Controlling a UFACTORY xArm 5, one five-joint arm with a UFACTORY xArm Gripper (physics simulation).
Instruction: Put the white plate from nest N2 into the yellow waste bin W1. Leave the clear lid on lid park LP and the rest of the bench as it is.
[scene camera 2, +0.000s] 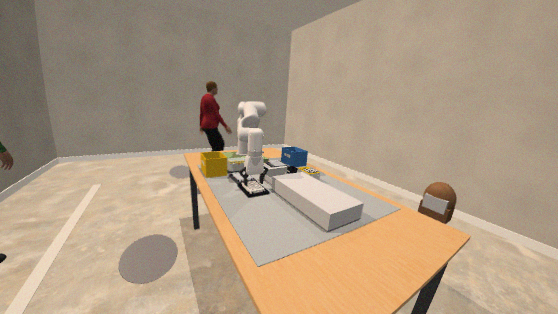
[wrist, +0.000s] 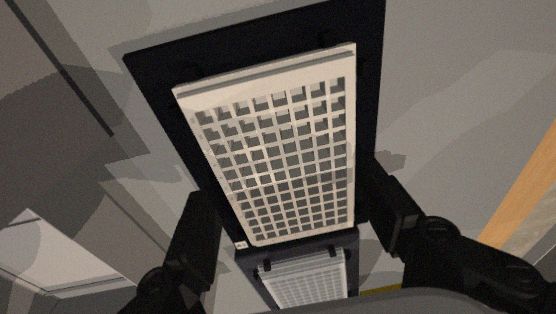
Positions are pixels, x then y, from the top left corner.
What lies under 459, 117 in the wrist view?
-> A grey mat.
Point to a translucent gridded plate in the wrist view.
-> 315, 275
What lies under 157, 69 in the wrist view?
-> A black nest.
